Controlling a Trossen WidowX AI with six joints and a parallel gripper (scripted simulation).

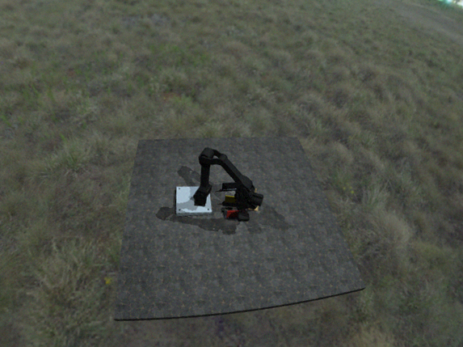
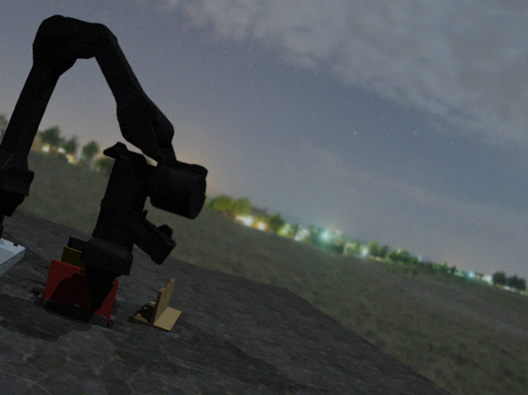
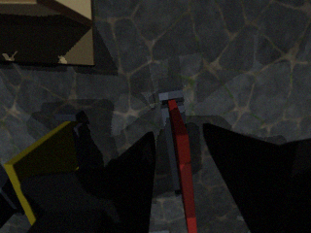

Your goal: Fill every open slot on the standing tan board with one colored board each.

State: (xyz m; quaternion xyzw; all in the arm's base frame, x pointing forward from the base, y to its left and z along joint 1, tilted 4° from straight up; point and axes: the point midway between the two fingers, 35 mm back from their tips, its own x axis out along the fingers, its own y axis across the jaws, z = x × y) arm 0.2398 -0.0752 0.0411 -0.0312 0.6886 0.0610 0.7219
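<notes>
My gripper tip is 13 cm to the right of the tan board and 9 cm short of it. Also, from my gripper tip: dark board: 21 cm to the left, 7 cm behind; red board: 3 cm behind; yellow board: 10 cm to the left, 4 cm behind.
</notes>
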